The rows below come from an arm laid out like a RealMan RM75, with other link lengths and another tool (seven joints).
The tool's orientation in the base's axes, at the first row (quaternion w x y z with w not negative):
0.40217, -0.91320, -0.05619, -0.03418
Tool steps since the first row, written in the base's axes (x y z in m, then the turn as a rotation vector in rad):
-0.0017, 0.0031, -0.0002, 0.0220, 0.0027, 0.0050
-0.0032, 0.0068, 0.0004, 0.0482, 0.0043, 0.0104
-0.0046, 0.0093, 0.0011, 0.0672, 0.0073, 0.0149
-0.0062, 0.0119, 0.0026, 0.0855, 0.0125, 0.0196
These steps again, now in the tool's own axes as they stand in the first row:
-0.0015, -0.0022, 0.0024, 0.0226, -0.0026, -0.0010
-0.0026, -0.0053, 0.0047, 0.0492, -0.0042, -0.0030
-0.0037, -0.0076, 0.0060, 0.0688, -0.0070, -0.0035
-0.0050, -0.0107, 0.0069, 0.0878, -0.0116, -0.0025

